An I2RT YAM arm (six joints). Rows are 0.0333 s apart.
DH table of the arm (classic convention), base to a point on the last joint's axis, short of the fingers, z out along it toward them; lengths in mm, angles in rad. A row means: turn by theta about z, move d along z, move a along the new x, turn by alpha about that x. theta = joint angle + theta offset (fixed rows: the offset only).
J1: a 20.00  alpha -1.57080  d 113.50  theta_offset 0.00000
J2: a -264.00  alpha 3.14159  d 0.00  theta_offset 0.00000
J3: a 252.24  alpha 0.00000  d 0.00  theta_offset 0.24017
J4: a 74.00  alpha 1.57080  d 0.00  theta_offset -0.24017
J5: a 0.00  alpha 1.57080  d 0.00  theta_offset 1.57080
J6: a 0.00  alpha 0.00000  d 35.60  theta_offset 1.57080
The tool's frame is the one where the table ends.
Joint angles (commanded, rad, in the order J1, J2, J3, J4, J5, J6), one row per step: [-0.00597 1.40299 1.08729 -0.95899 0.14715 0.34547]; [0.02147 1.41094 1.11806 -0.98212 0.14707 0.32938]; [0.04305 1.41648 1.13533 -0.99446 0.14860 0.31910]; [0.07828 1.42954 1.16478 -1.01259 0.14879 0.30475]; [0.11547 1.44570 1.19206 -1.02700 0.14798 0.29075]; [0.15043 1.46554 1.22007 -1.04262 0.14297 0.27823]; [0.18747 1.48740 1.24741 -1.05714 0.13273 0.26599]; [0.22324 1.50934 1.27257 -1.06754 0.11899 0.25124]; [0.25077 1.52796 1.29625 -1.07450 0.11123 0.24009]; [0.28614 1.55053 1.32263 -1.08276 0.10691 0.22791]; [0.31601 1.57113 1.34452 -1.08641 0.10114 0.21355]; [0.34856 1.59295 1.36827 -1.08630 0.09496 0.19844]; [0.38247 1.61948 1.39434 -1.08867 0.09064 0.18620]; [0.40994 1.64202 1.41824 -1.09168 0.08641 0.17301]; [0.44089 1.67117 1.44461 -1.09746 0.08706 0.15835]
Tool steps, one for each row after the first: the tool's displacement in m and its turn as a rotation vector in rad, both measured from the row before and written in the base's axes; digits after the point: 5 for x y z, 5 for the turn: [0.00249 0.00717 0.00608 -0.00459 0.00263 0.04269]; [0.00145 0.00566 0.00317 -0.00449 0.00198 0.03086]; [0.00298 0.00952 0.00459 -0.00453 0.00360 0.04876]; [0.00315 0.01037 0.00326 -0.00371 0.00502 0.05068]; [0.00330 0.01024 0.00241 0.00007 0.00936 0.04826]; [0.00313 0.01132 0.00161 0.00462 0.01167 0.05151]; [0.00293 0.01142 0.00096 0.00730 0.01075 0.05354]; [0.00277 0.00908 0.00145 0.00371 0.00417 0.04025]; [0.00263 0.01160 0.00101 -0.00054 0.00584 0.04818]; [0.00236 0.01026 0.00029 0.00069 0.00425 0.04515]; [0.00246 0.01152 0.00046 0.00219 0.00016 0.04867]; [0.00256 0.01238 -0.00046 -0.00042 0.00408 0.04680]; [0.00199 0.01040 -0.00007 -0.00038 0.00289 0.04125]; [0.00215 0.01189 -0.00159 -0.00794 0.00720 0.04494]
